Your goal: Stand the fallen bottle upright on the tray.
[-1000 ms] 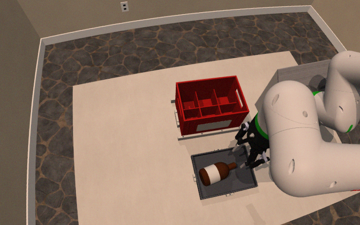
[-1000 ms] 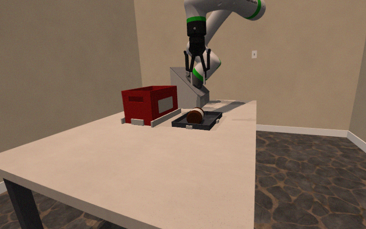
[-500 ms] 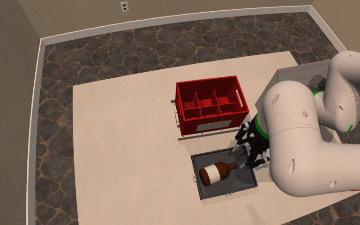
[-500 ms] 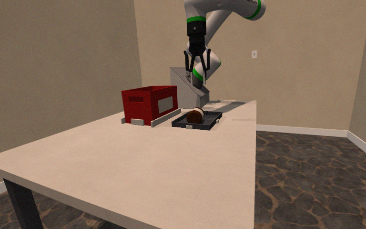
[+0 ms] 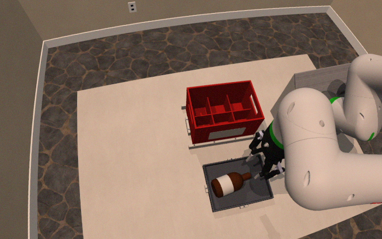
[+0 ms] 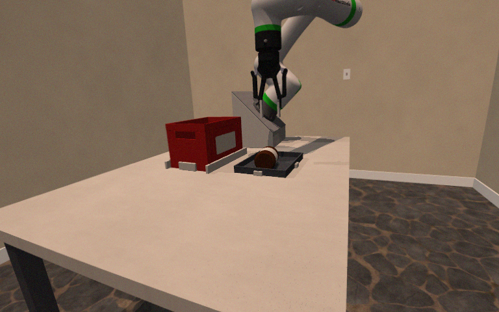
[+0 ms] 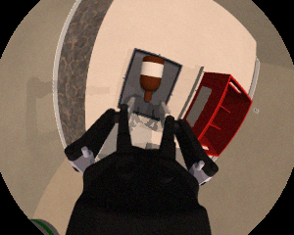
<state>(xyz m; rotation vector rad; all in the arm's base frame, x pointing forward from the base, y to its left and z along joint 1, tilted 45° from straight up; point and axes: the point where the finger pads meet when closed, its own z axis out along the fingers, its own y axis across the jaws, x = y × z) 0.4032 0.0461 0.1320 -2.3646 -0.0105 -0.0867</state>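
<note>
Now: the brown bottle 170 mm below my hand and 50 mm ahead of it. From my hand the other things lie so: red crate 280 mm to the right, 130 mm below, 10 mm behind; dark grey tray 200 mm below, 20 mm ahead.
</note>
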